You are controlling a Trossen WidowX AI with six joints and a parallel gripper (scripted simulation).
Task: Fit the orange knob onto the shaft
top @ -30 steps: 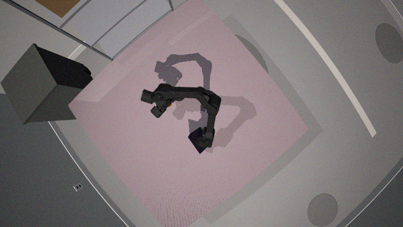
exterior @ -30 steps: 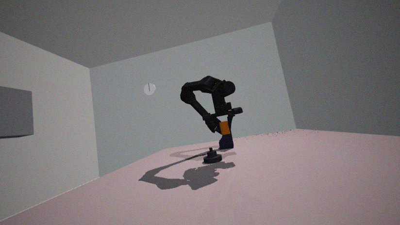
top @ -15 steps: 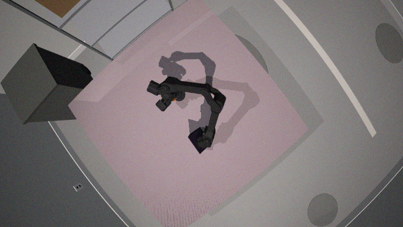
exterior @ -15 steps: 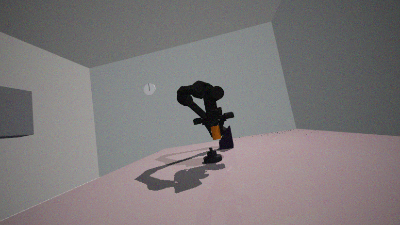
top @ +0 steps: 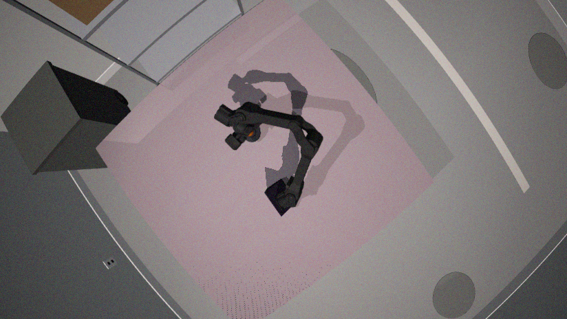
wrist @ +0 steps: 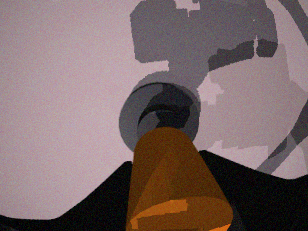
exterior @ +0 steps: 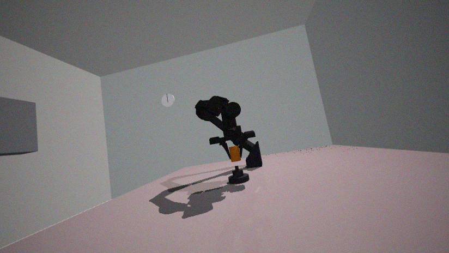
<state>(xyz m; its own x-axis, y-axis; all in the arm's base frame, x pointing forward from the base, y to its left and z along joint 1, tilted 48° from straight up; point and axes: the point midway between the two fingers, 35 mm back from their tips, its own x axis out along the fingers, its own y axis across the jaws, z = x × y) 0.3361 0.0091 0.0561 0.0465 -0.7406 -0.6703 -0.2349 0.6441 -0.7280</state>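
My gripper tip is now 60 mm above the round pedestal. From my gripper tip the other things lie so: orange knob: 20 mm above.
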